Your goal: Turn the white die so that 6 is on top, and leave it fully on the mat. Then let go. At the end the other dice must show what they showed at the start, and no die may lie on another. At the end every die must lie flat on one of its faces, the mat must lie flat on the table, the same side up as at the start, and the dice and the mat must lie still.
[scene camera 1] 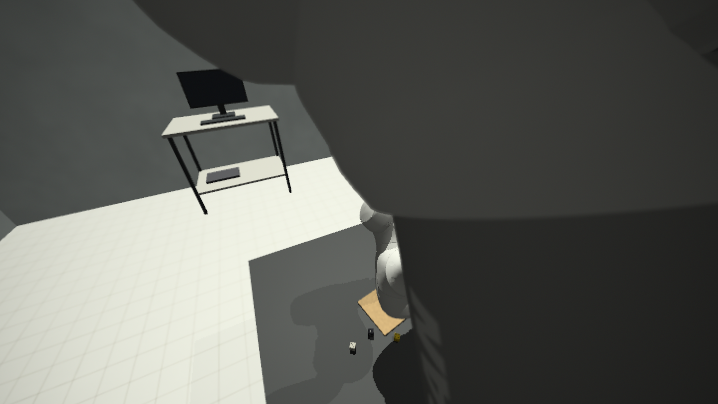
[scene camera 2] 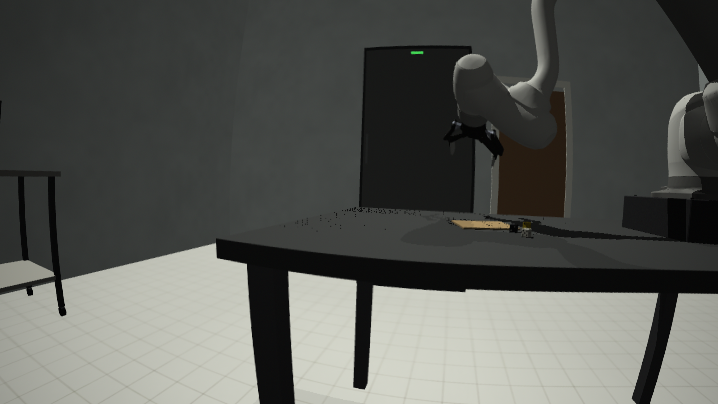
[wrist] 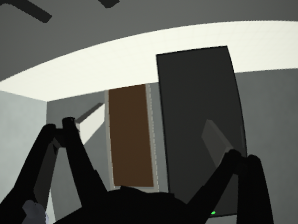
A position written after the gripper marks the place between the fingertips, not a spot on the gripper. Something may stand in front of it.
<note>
In view: the gripper [scene camera 2: 473, 157] and a tan mat [scene camera 1: 370, 304].
The gripper shows as well in the wrist view [wrist: 154, 120]. The wrist view misses the tan mat: it is out of frame.
</note>
